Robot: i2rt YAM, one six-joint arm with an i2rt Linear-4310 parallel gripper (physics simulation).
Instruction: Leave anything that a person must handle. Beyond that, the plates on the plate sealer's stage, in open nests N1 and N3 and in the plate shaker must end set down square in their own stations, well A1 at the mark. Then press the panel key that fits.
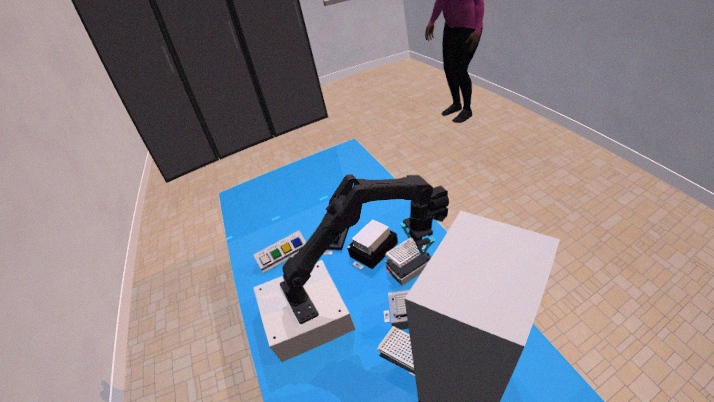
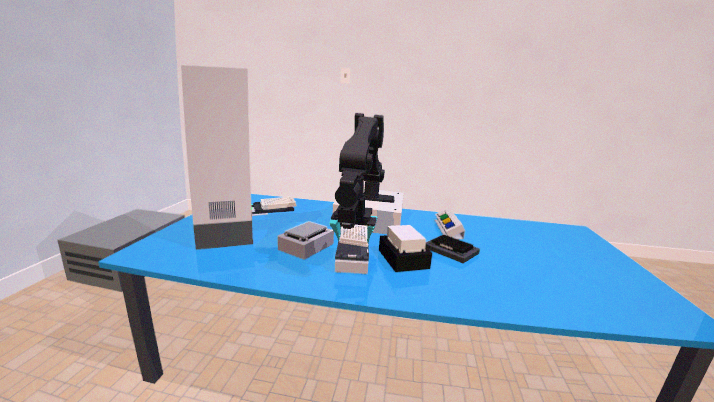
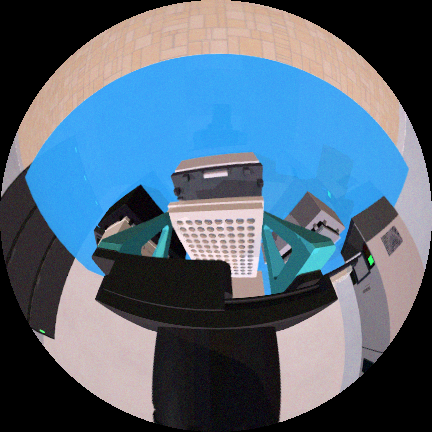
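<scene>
My gripper point(image 1: 414, 241) point(image 2: 353, 230) point(image 3: 215, 216) is shut on a white well plate point(image 1: 402, 251) point(image 2: 353, 234) point(image 3: 219, 241), its teal fingers on the plate's two long sides. The plate hangs level, low over a station with a dark top and beige base point(image 1: 410, 272) point(image 2: 351, 258) point(image 3: 217, 179). I cannot tell if plate and station touch. A grey station with a plate in it point(image 2: 305, 238) point(image 3: 316, 217) stands to one side. A black block carrying a white box point(image 1: 370, 238) point(image 2: 405, 245) stands to the other. The key panel point(image 1: 279, 249) point(image 2: 449, 223) lies further off.
A tall grey tower point(image 1: 479, 300) point(image 2: 217, 155) point(image 3: 379, 250) stands close by the gripper. Two more white plates point(image 1: 399, 302) point(image 1: 397, 345) lie at its foot. A black open nest point(image 2: 454, 247) sits near the panel. A person point(image 1: 457, 54) stands on the floor far off.
</scene>
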